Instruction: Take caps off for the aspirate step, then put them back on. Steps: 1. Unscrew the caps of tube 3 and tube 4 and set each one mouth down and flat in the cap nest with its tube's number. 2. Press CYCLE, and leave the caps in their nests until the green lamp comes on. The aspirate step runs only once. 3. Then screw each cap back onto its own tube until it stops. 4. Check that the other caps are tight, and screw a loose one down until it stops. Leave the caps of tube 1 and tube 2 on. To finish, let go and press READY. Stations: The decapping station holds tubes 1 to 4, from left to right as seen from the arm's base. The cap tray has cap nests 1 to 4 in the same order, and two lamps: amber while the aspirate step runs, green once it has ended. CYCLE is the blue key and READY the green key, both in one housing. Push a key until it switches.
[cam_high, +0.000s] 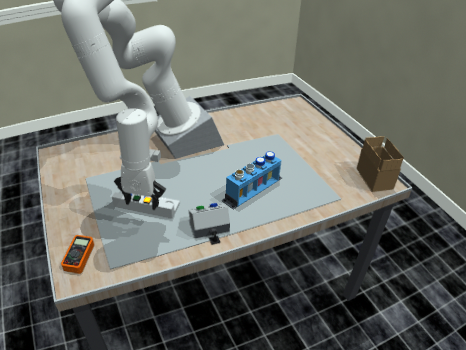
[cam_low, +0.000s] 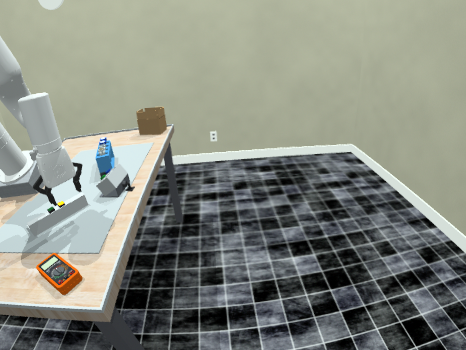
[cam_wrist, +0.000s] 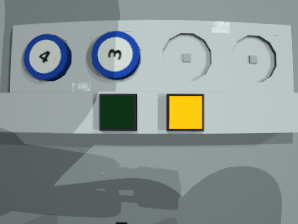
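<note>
Right now the blue-and-white cap is 150 mm behind my hand, 30 mm to the right of it and 90 mm below it. From my hand the other things lie so: green key (50 mm ahead, 180 mm to the left, 40 mm below); then blue key (50 mm ahead, 220 mm to the left, 40 mm below); then key housing (70 mm ahead, 200 mm to the left, 50 mm below).
</note>
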